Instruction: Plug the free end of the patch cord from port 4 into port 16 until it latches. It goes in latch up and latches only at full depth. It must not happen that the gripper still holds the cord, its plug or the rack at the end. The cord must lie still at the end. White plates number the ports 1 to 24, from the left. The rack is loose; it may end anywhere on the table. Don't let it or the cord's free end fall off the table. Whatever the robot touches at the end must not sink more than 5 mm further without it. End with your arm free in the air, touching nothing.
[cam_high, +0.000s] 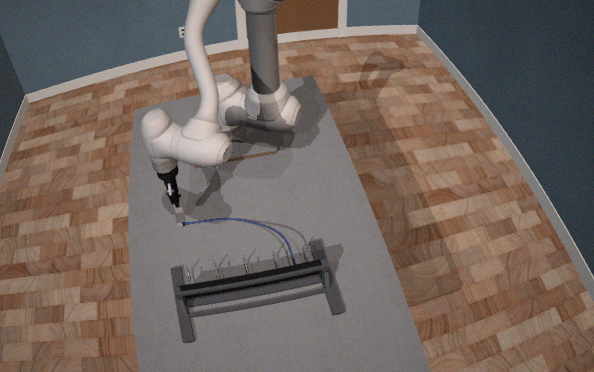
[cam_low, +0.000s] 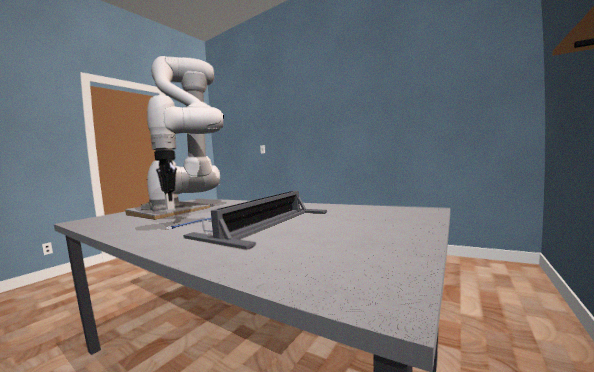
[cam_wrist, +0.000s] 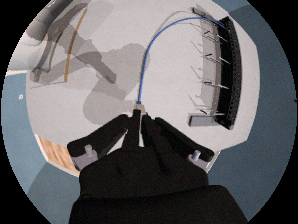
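Now: the plug 110 mm below my hand and 20 mm to the right of it.
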